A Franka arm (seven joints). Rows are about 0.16 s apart.
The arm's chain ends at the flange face. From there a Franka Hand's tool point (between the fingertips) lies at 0.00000 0.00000 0.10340 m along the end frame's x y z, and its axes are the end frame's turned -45 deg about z.
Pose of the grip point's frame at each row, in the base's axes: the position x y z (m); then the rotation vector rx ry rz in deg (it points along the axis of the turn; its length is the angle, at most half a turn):
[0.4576 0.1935 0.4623 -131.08 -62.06 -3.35]
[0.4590 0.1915 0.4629 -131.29 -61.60 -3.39]
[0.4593 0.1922 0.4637 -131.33 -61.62 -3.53]
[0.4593 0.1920 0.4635 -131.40 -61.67 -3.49]
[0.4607 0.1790 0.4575 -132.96 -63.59 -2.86]
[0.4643 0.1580 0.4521 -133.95 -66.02 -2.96]
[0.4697 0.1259 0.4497 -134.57 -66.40 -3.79]
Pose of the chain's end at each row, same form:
[0.4790 0.1381 0.5470 -145.90 -7.23 14.48]
[0.4802 0.1360 0.5476 -145.91 -6.72 14.44]
[0.4803 0.1367 0.5484 -145.93 -6.72 14.29]
[0.4803 0.1367 0.5483 -146.02 -6.74 14.29]
[0.4814 0.1272 0.5445 -148.24 -7.92 13.95]
[0.4842 0.1091 0.5410 -150.00 -9.80 13.01]
[0.4881 0.0775 0.5392 -150.53 -9.90 11.90]

